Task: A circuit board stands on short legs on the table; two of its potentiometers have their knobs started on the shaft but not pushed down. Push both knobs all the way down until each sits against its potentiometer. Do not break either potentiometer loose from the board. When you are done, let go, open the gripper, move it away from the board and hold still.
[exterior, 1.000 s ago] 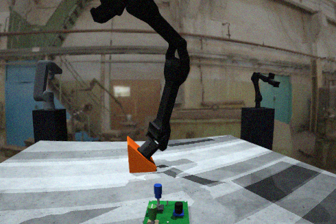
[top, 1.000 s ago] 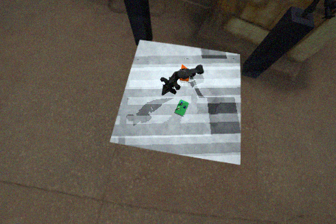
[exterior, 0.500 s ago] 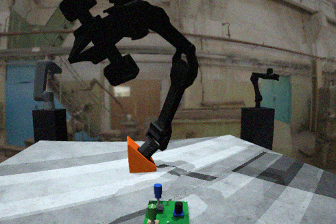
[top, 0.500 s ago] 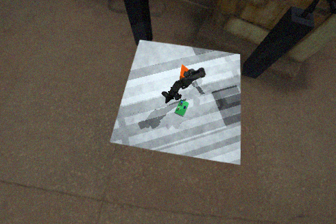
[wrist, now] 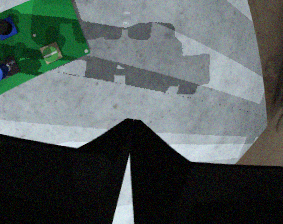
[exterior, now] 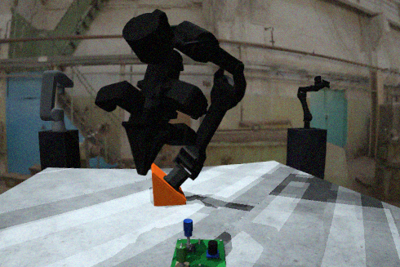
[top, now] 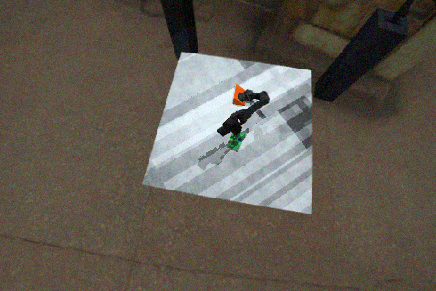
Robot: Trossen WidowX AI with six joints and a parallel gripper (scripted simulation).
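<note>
The blue knob lies 14 cm below my gripper tip, 8 cm behind it and 7 cm to the left of it. Round my gripper tip: green knob: 15 cm below, 5 cm to the left, 2 cm behind.
</note>
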